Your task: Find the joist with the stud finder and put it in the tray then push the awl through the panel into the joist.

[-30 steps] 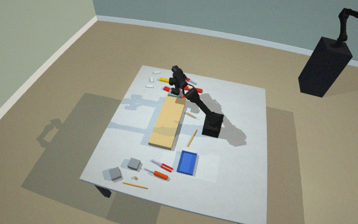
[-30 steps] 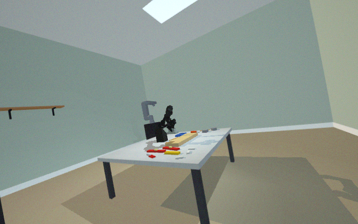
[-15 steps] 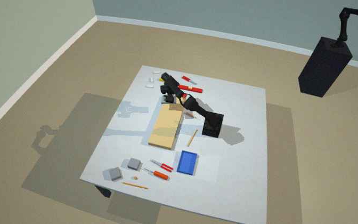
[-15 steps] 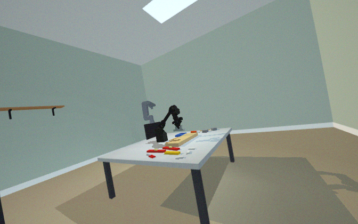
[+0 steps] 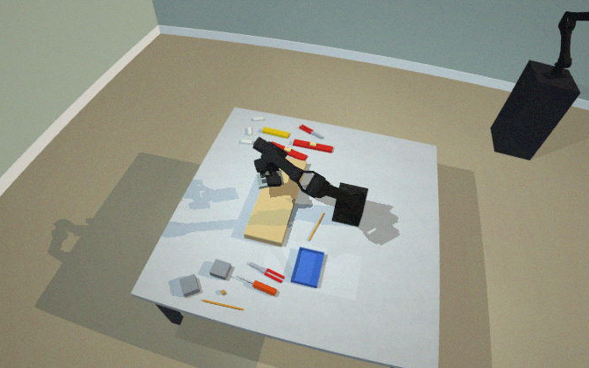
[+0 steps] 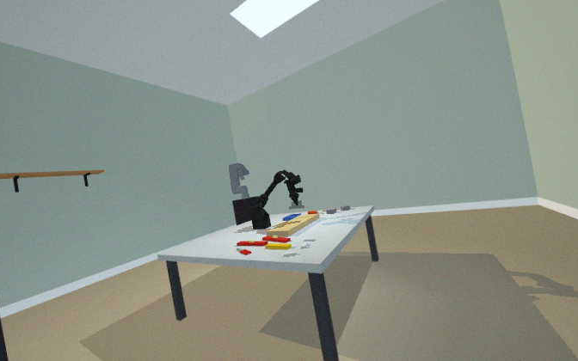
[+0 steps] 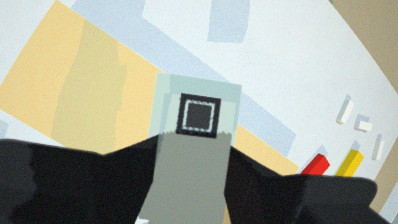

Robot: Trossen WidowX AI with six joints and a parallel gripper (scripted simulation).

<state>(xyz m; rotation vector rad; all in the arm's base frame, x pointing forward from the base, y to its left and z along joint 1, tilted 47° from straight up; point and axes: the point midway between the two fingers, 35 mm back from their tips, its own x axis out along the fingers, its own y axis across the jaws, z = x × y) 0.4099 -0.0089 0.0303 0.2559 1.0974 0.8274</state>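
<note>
Now: the square indicator 20 mm ahead of my gripper tip, 10 mm to the left of it and 30 mm above it. Also, from my gripper tip: blue tray: 280 mm behind, 310 mm to the left, 150 mm below; stud finder: 10 mm ahead, 10 mm to the left, 20 mm above; awl: 230 mm behind, 120 mm to the right, 150 mm below.
</note>
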